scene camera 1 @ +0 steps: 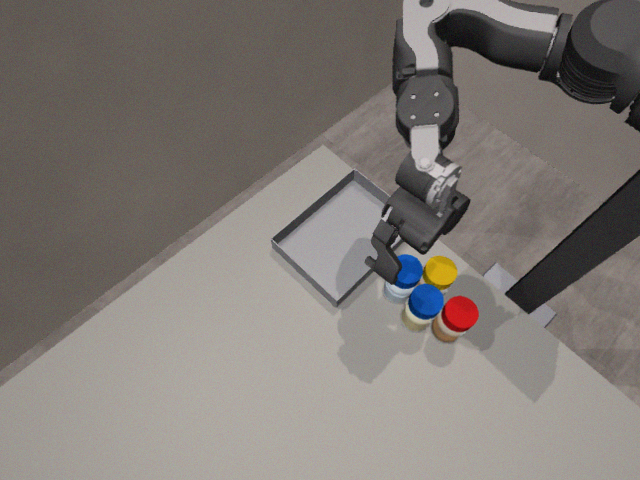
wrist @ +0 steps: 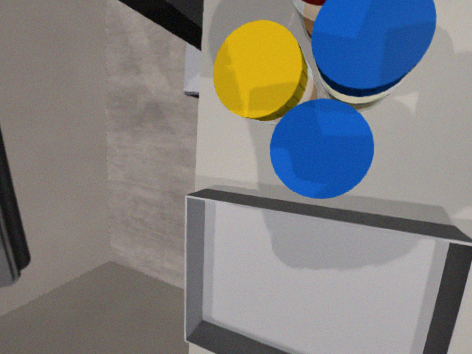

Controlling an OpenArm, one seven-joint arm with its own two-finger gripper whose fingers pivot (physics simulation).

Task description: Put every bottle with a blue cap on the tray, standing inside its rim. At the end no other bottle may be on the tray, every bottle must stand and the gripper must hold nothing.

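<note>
A blue-capped bottle (scene camera 1: 406, 271) (wrist: 322, 148) stands just outside the tray (scene camera 1: 325, 237) (wrist: 320, 305), beside its near wall. A second blue-capped bottle (scene camera 1: 425, 302) (wrist: 375, 45) with a pale yellow body stands close to it. A yellow-capped bottle (scene camera 1: 440, 272) (wrist: 260, 70) and a red-capped bottle (scene camera 1: 460, 314) stand beside them; a sliver of the red cap shows at the top of the wrist view. No bottle shows on the tray. My gripper (scene camera 1: 393, 262) is open and empty, above the first blue-capped bottle and the tray's corner. One finger hides part of that cap in the scene view; the other finger is hidden there.
The bottles form a tight group near the table's edge (scene camera 1: 578, 364). The red-capped bottle is farthest from the tray. A dark post (scene camera 1: 573, 258) rises beyond the table edge. My arm reaches in from the upper right and covers the tray's right corner in the scene view.
</note>
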